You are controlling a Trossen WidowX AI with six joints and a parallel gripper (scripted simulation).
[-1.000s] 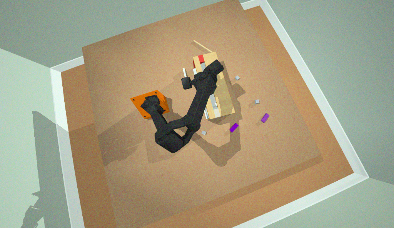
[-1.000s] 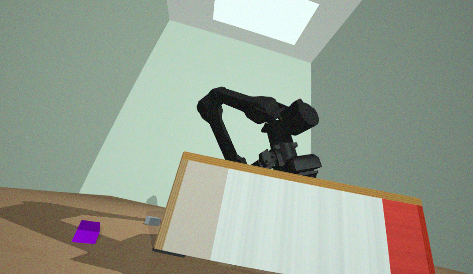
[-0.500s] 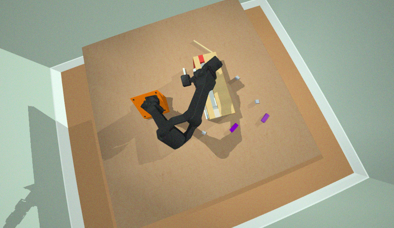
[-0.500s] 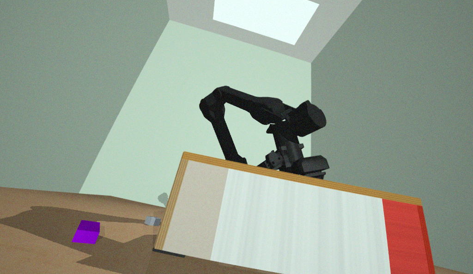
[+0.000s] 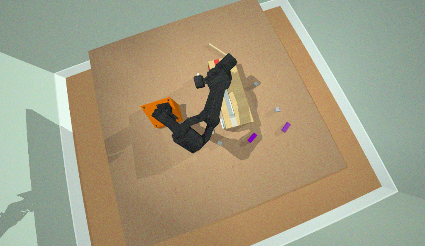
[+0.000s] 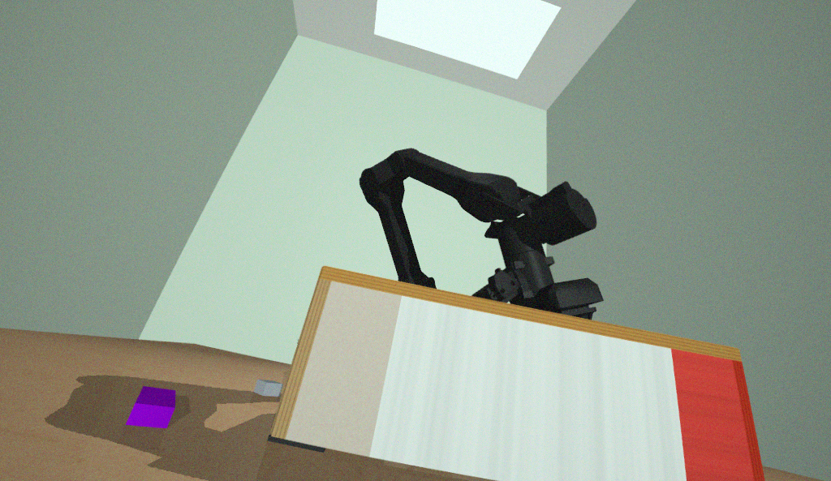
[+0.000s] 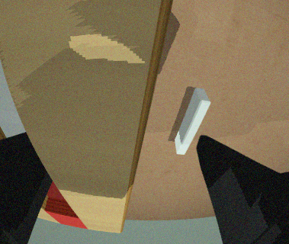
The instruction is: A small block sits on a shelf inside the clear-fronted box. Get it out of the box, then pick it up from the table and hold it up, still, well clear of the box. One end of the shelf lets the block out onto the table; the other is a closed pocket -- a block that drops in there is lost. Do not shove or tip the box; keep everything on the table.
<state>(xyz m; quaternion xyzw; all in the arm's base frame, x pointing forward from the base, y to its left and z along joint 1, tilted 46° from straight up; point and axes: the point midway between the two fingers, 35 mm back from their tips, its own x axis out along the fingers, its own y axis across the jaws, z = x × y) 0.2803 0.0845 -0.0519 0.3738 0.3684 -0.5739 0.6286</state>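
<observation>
My gripper tip is now 60 mm short of the small tan block and 20 mm to the right of it. From my gripper tip the other things lie so: thin wooden stick: 110 mm ahead, 240 mm to the left, 80 mm below; then long wooden box: 40 mm ahead, 90 mm to the right, 20 mm below.
</observation>
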